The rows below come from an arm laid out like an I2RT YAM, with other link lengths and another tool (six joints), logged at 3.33 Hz.
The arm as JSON. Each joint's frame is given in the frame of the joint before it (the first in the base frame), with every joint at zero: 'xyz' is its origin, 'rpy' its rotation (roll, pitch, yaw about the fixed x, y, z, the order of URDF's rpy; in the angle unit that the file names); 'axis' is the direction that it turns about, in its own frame. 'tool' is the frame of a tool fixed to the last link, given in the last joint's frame.
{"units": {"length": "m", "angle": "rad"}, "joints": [
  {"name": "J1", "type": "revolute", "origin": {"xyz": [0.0, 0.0, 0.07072], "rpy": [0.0, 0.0, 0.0]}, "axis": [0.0, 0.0, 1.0]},
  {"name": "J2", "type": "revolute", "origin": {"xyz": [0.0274, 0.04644, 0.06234], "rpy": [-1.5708, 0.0, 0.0]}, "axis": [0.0, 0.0, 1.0]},
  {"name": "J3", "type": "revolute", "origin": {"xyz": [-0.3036, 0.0, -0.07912], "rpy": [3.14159, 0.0, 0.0]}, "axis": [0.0, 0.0, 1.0]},
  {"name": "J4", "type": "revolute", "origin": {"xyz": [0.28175, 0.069, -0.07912], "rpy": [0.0, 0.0, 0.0]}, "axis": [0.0, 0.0, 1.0]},
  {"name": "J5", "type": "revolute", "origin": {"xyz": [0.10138, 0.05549, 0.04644], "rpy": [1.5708, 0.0, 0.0]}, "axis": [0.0, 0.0, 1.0]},
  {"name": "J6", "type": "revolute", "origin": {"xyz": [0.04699, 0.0, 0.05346], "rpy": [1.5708, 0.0, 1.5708]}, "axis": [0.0, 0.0, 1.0]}
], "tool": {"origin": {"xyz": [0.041, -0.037, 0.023], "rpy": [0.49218, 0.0, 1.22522]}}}
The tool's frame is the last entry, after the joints.
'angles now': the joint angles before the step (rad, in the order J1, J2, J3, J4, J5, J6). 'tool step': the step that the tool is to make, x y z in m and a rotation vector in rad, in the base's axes. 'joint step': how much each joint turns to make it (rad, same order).
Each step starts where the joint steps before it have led.
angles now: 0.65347, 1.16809, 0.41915, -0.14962, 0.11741, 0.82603
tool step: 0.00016, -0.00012, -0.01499, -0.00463, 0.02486, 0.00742
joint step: -0.00467, 0.04599, -0.02346, 0.04715, -0.01641, -0.00257
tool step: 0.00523, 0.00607, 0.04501, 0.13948, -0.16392, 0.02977
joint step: -0.00072, -0.15547, 0.00695, 0.05367, -0.02974, -0.01380
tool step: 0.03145, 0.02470, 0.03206, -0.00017, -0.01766, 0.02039
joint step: 0.00080, 0.11493, 0.16787, -0.03757, -0.00809, -0.02091
